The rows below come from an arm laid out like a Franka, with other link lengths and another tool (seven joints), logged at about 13 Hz.
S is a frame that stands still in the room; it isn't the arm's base.
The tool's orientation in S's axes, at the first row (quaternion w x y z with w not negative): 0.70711 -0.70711 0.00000 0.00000
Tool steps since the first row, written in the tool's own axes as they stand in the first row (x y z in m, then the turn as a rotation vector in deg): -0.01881 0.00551 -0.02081 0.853 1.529 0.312; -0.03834 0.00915 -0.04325 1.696 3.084 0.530; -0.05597 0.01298 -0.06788 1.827 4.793 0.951; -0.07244 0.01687 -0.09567 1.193 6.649 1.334
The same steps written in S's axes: -0.01881 -0.02081 -0.00551 0.853 0.312 -1.529; -0.03834 -0.04325 -0.00915 1.696 0.530 -3.084; -0.05597 -0.06788 -0.01298 1.827 0.951 -4.793; -0.07244 -0.09567 -0.01687 1.193 1.334 -6.649
